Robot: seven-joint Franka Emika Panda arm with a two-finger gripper.
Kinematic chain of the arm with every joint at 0, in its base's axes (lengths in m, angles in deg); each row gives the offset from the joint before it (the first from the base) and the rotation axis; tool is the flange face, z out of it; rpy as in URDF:
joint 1: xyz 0 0 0.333 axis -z
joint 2: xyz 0 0 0 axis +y
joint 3: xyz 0 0 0.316 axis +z
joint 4: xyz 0.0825 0 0 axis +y
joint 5: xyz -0.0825 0 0.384 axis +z
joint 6: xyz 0 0 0 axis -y
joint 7: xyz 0.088 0 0 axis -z
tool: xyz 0 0 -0.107 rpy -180 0 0
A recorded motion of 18 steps. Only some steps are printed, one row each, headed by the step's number.
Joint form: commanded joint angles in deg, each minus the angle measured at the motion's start. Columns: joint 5, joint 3, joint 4, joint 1, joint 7, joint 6, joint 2.
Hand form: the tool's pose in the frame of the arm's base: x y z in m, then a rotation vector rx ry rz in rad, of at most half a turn. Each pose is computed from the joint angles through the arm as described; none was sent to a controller.
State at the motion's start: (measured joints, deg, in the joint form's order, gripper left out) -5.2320 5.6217 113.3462 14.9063 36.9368 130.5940 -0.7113
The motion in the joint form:
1: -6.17 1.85 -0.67 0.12 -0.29 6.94 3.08
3: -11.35 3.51 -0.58 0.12 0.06 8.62 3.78
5: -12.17 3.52 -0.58 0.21 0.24 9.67 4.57
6: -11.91 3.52 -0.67 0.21 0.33 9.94 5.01
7: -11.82 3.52 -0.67 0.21 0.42 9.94 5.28
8: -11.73 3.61 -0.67 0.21 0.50 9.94 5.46
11: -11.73 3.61 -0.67 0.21 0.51 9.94 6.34
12: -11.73 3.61 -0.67 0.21 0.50 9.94 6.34
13: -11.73 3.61 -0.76 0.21 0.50 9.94 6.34
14: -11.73 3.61 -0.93 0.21 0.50 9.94 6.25
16: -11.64 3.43 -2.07 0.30 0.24 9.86 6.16
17: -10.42 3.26 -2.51 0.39 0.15 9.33 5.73
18: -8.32 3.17 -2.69 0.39 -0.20 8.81 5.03
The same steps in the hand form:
1: 0.5950 -0.0813 0.4926 2.8626 -0.9683 0.6415
3: 0.6006 -0.0644 0.4883 2.8406 -0.8321 0.6793
5: 0.6037 -0.0652 0.4822 2.8377 -0.8192 0.6875
6: 0.6054 -0.0654 0.4789 2.8422 -0.8260 0.6849
7: 0.6060 -0.0656 0.4761 2.8442 -0.8302 0.6779
8: 0.6066 -0.0648 0.4742 2.8468 -0.8320 0.6735
11: 0.6086 -0.0653 0.4649 2.8517 -0.8324 0.6506
12: 0.6086 -0.0653 0.4649 2.8518 -0.8322 0.6506
13: 0.6089 -0.0653 0.4657 2.8515 -0.8323 0.6530
14: 0.6092 -0.0654 0.4682 2.8504 -0.8326 0.6597
16: 0.6118 -0.0687 0.4789 2.8444 -0.8363 0.6884
17: 0.6110 -0.0716 0.4862 2.8477 -0.8665 0.6942
18: 0.6090 -0.0722 0.4941 2.8615 -0.9025 0.6987

